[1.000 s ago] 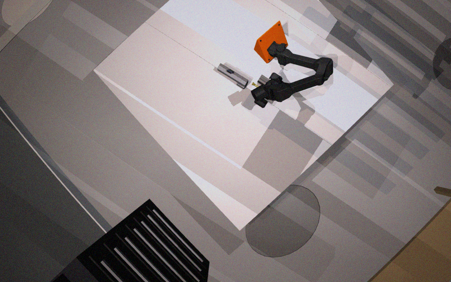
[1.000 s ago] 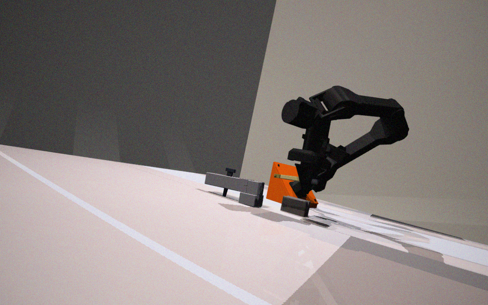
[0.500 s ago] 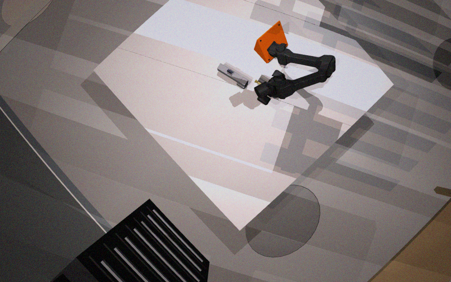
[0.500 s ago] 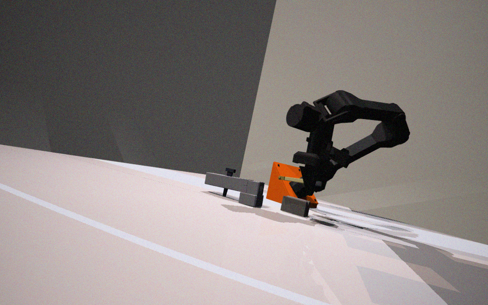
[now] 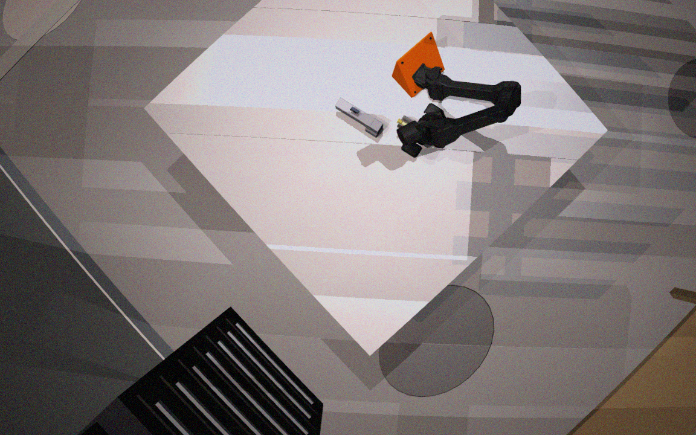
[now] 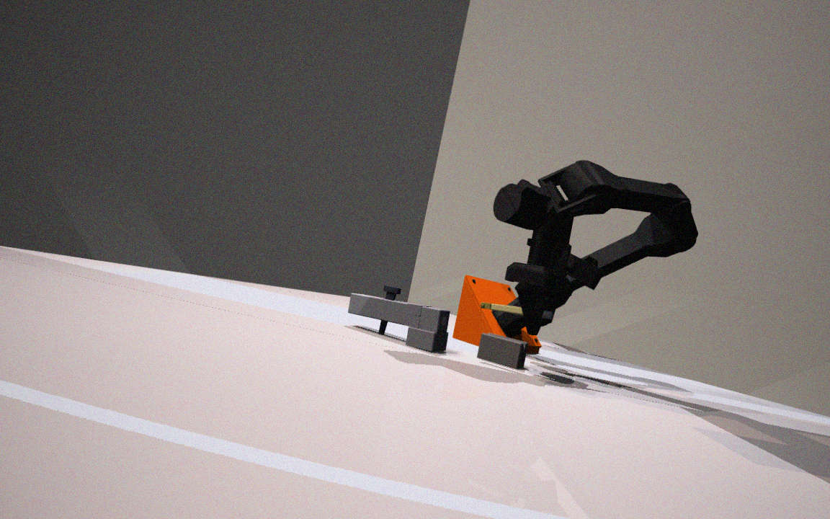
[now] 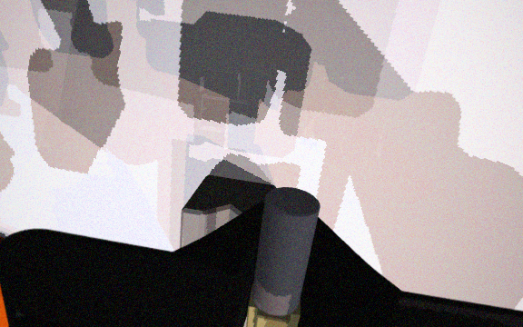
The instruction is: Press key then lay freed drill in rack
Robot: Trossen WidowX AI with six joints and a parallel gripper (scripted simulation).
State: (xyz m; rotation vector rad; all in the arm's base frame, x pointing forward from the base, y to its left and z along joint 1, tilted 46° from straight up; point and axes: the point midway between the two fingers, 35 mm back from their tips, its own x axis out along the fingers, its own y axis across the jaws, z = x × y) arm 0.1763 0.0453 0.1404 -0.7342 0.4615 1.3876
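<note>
Now: the drill 4 cm to the right of my gripper tip, 3 cm above it and 1 cm ahead of it. From my gripper tip the other things lie so: dark key 23 cm to the right, 8 cm ahead, 1 cm below; long grey holder 21 cm to the right, 8 cm ahead, 2 cm below; grey rack 5 cm to the right, 4 cm below, 2 cm behind.
</note>
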